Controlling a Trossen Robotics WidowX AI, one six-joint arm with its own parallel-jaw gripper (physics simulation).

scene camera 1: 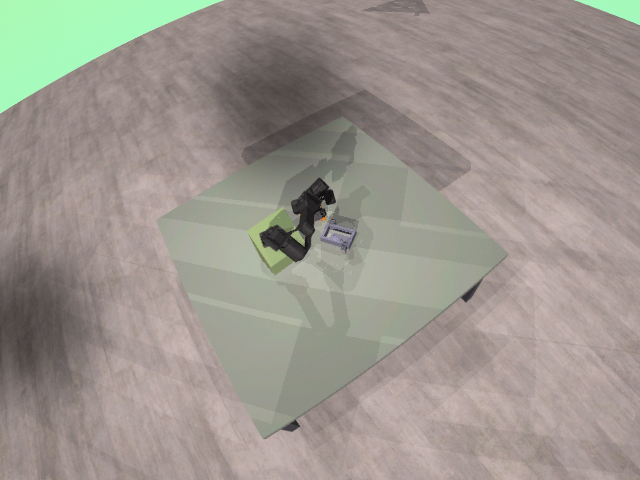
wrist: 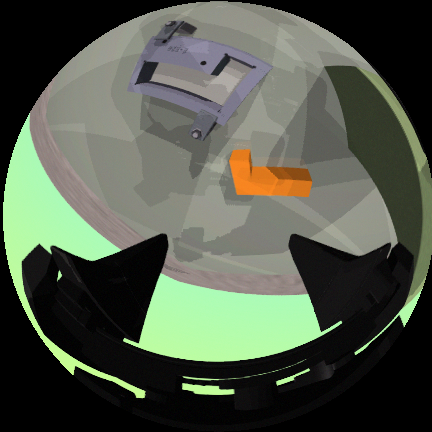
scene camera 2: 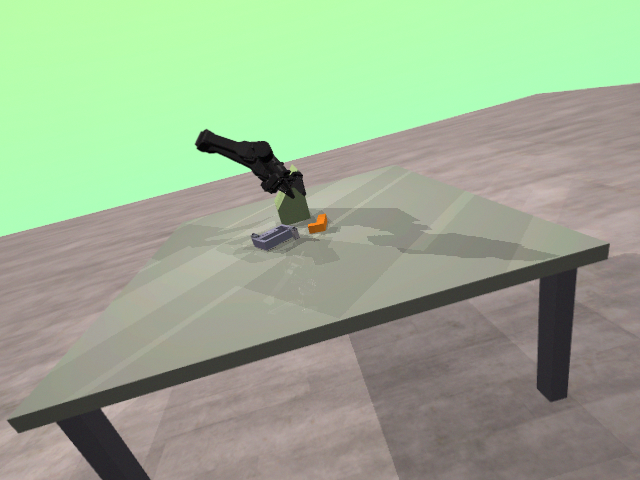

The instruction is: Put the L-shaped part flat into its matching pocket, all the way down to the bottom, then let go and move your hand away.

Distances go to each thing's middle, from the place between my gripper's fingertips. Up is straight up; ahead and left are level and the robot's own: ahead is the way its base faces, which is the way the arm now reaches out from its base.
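There is the orange L-shaped part (wrist: 267, 180), and my hand is 130 mm above it, 20 mm past it and 40 mm to the right of it.
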